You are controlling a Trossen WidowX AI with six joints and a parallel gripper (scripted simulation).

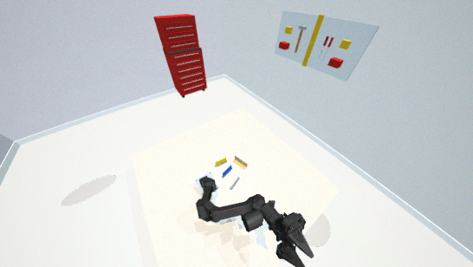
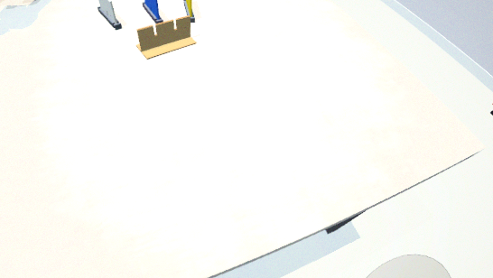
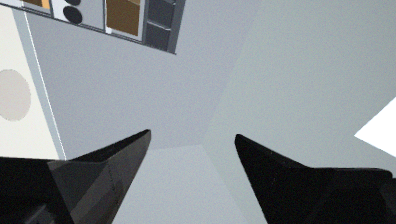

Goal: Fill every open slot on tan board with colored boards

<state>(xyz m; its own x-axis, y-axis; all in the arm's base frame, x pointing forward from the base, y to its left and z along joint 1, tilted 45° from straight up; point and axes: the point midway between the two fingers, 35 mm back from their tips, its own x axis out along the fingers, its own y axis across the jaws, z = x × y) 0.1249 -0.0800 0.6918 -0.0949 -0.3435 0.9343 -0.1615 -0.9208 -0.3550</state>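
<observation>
The white board is 520 mm below my gripper tip, 480 mm to the left of it and 70 mm ahead of it. Also, from my gripper tip: blue board: 600 mm to the left, 520 mm below, 60 mm ahead; then tan board: 620 mm to the left, 530 mm below, 210 mm ahead; then yellow board: 700 mm to the left, 520 mm below, 60 mm ahead.
</observation>
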